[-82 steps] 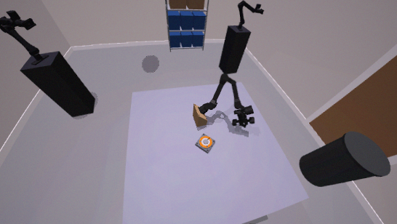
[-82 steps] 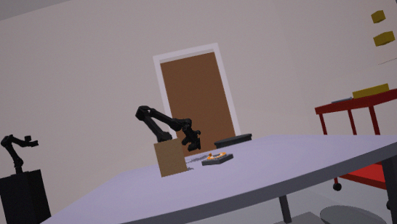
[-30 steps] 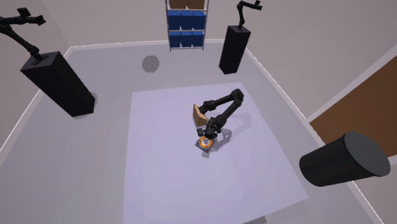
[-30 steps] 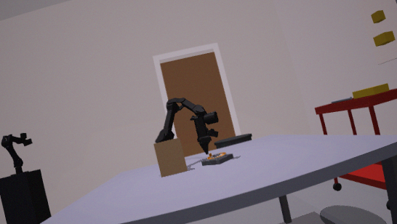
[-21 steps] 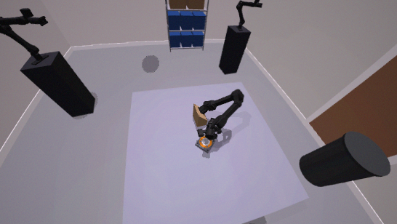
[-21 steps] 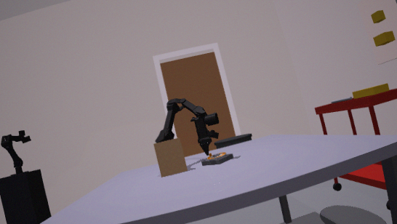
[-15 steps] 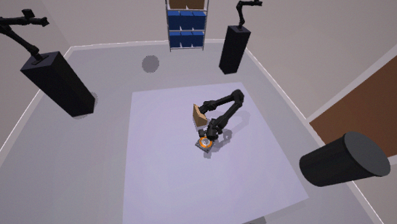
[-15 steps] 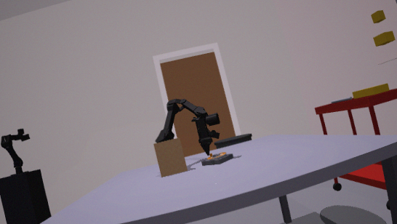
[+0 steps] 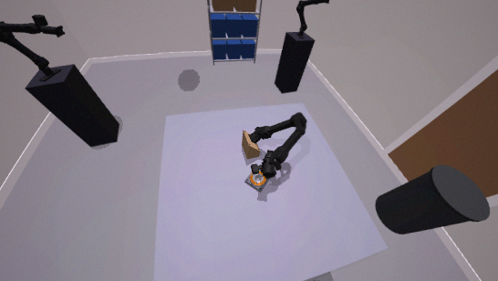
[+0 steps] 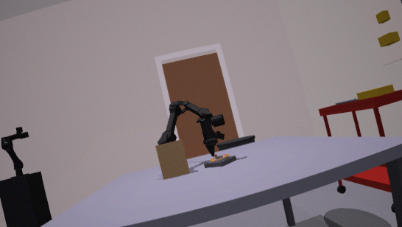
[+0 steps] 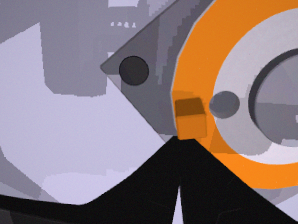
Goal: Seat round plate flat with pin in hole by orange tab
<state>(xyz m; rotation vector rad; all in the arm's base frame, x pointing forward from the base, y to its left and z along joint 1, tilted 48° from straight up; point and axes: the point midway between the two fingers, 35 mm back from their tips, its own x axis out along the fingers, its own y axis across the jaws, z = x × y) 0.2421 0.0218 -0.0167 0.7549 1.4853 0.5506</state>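
The dark grey base is 20 mm ahead of my gripper tip, 50 mm to the right of it and 20 mm below it.
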